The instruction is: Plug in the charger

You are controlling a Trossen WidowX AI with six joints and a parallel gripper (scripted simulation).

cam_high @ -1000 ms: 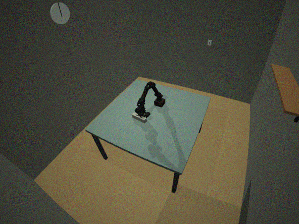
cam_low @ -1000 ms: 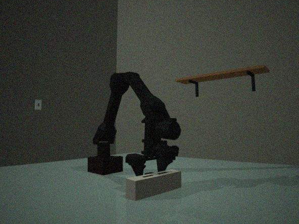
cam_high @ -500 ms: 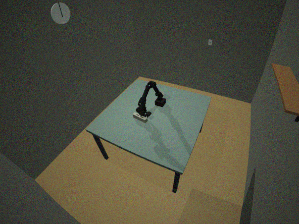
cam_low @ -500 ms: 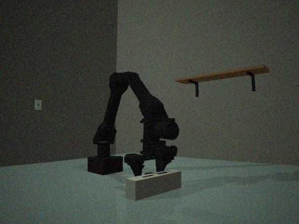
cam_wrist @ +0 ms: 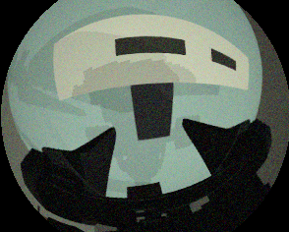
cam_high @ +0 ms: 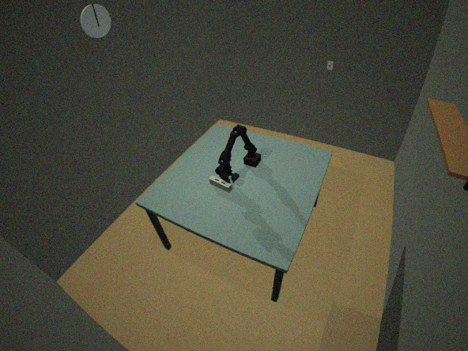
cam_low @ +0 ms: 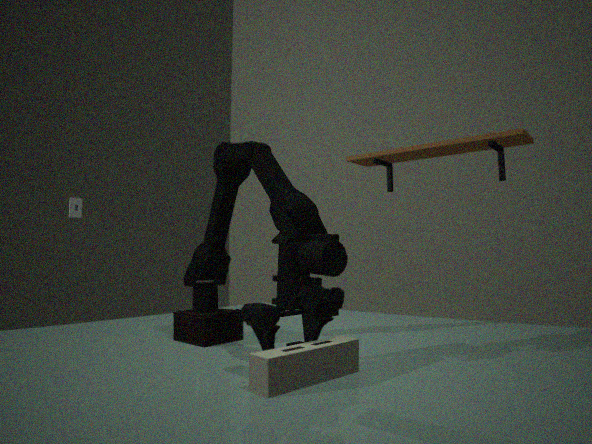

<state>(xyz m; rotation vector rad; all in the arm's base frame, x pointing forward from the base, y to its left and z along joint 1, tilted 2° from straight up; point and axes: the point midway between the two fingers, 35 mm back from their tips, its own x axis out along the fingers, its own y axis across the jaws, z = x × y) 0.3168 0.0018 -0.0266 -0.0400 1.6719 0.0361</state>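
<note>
My gripper tip is 50 mm short of the black two-prong charger and 10 mm below it.
</note>
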